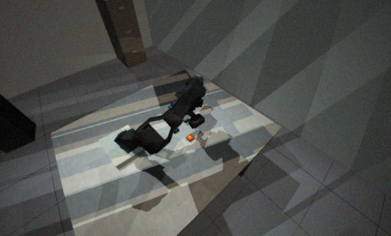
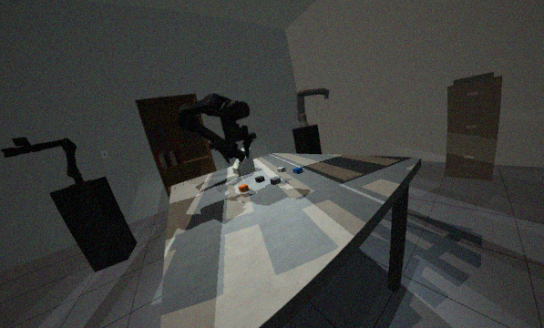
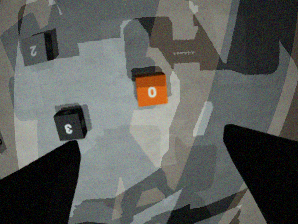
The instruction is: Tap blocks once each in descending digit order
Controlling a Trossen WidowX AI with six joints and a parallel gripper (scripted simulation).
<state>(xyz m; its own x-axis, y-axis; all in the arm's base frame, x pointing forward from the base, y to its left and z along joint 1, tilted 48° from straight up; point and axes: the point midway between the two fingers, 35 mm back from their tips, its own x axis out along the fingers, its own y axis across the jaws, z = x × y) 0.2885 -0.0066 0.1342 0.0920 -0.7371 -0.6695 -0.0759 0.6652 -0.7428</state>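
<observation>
Right now my gripper tip is 3 cm short of the blue block, 26 cm to the right of it and 12 cm above it. The rest, counted from my gripper tip: black block (4 cm behind, 9 cm to the left, 12 cm below); orange block (1 cm to the right, 12 cm below); grey block (5 cm ahead, 12 cm to the left, 12 cm below).
</observation>
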